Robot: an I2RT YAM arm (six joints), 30 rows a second.
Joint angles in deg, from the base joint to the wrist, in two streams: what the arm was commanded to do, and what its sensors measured. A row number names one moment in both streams.
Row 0, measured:
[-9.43, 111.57, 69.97, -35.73, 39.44, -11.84]
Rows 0 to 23, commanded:
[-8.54, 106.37, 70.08, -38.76, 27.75, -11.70]
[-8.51, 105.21, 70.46, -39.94, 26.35, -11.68]
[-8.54, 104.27, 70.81, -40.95, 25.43, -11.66]
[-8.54, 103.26, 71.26, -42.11, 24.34, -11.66]
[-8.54, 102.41, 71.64, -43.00, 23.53, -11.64]
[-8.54, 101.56, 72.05, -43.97, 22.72, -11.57]
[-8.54, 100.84, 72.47, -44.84, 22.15, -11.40]
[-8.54, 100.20, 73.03, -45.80, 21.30, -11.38]
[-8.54, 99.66, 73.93, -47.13, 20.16, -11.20]
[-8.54, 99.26, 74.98, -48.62, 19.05, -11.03]
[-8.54, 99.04, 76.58, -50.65, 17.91, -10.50]
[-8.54, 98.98, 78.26, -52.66, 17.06, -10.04]
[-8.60, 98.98, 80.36, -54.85, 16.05, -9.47]
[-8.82, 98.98, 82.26, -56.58, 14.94, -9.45]
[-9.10, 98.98, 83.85, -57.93, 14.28, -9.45]
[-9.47, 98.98, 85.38, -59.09, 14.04, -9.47]
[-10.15, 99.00, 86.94, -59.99, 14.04, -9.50]
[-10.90, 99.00, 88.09, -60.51, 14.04, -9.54]
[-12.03, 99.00, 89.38, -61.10, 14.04, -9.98]
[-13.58, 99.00, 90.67, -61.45, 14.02, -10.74]
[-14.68, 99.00, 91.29, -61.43, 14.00, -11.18]
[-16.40, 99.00, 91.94, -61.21, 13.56, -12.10]
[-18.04, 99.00, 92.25, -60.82, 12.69, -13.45]
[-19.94, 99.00, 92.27, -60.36, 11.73, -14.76]
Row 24, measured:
[-15.22, 100.18, 90.54, -60.71, 14.48, -11.49]
